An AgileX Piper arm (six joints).
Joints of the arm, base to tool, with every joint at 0 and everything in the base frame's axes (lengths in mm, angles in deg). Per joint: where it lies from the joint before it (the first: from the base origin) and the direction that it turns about. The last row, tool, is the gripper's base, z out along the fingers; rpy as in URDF.
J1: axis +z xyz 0 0 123
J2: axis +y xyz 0 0 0
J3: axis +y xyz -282.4 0 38.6
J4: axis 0.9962 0 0.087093 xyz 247.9 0 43.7
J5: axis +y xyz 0 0 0
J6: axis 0.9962 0 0.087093 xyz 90.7 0 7.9
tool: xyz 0 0 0 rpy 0 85.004 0
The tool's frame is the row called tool.
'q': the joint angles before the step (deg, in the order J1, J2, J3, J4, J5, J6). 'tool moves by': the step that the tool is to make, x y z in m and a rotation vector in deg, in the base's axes. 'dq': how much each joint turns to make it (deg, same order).
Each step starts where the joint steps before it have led.
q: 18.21 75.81 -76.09 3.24 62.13 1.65
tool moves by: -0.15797 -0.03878 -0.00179 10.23 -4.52 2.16
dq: 0.05 -34.25 20.76 8.36 5.96 0.48
